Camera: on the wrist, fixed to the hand. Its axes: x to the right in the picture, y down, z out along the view.
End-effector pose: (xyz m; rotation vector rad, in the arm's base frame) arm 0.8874 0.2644 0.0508 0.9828 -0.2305 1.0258
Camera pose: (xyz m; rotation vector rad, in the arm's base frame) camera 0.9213 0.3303 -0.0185 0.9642 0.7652 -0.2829
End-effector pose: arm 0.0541 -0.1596 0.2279 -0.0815 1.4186 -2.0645
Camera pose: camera -0.0180 -0.0888 0.2374 0.7384 -0.7357 2.1756
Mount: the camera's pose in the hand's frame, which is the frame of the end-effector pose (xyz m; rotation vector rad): 0.0182 -0.0571 -0.0819 0.2879 0.1841 -1.5248
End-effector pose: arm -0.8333 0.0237 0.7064 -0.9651 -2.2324 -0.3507
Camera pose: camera -0.8448 -0.0450 0.7802 1.0270 -2.3007 -0.6638
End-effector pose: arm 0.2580 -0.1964 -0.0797 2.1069 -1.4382 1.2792
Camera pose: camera 0.2675 -0.1276 -0.0057 2.1810 0.5623 0.8838
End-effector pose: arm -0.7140 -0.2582 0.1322 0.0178 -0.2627 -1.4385
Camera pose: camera -0.7523 -0.2958 0.0460 0.7131 -0.3071 -2.8660
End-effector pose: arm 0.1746 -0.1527 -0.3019 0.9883 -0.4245 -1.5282
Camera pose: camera 0.2037 -0.1351 -0.3975 -1.6825 -0.3807 2.4562
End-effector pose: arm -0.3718 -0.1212 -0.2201 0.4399 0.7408 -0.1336
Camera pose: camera -0.4249 -0.1366 -0.3052 0.0658 1.1115 -1.6573
